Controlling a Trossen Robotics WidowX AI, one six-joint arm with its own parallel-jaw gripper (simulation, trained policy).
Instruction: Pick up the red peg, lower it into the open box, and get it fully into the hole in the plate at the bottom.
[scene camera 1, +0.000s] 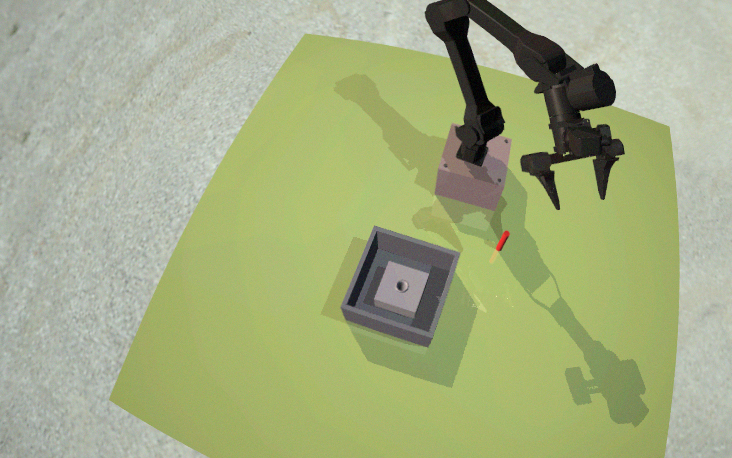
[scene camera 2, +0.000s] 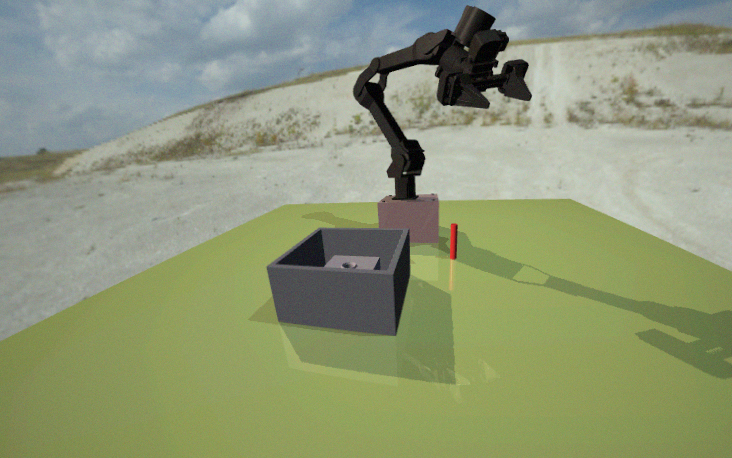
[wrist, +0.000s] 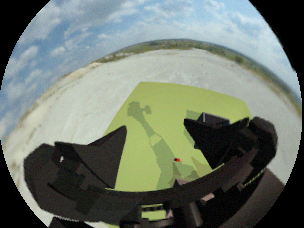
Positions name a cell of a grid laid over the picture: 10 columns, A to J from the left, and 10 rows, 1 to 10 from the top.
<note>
I see my gripper (scene camera 2: G3), a grey box (scene camera 2: E7) and a grey plate (scene camera 1: F7).
The grey box also shows in scene camera 1 (scene camera 1: E7). My gripper also shows in scene camera 1 (scene camera 1: H5) and in the wrist view (wrist: F6). The wrist view misses the grey plate, which is hidden by my gripper.
</note>
